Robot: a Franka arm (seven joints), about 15 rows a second.
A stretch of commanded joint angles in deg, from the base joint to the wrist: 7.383 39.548 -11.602 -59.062 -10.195 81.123 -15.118; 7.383 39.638 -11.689 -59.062 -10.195 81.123 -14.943; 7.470 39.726 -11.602 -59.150 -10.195 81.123 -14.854; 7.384 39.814 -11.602 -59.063 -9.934 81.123 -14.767; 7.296 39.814 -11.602 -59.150 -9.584 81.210 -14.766; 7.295 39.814 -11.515 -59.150 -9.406 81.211 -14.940; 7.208 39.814 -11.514 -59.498 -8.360 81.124 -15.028; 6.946 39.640 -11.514 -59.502 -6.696 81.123 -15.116; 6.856 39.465 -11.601 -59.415 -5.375 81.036 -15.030; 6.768 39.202 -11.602 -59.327 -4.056 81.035 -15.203; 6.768 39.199 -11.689 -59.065 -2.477 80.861 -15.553; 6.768 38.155 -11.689 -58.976 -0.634 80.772 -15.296
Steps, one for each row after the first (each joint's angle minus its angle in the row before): 0.000 0.090 -0.087 0.000 0.000 0.000 0.175; 0.087 0.088 0.087 -0.088 0.000 0.000 0.089; -0.086 0.088 0.000 0.087 0.261 0.000 0.087; -0.088 0.000 0.000 -0.087 0.350 0.087 0.001; -0.001 0.000 0.087 0.000 0.178 0.001 -0.174; -0.087 0.000 0.001 -0.348 1.046 -0.087 -0.088; -0.262 -0.174 0.000 -0.004 1.664 -0.001 -0.088; -0.090 -0.175 -0.087 0.087 1.321 -0.087 0.086; -0.088 -0.263 -0.001 0.088 1.319 -0.001 -0.173; 0.000 -0.003 -0.087 0.262 1.579 -0.174 -0.350; 0.000 -1.044 0.000 0.089 1.843 -0.089 0.257
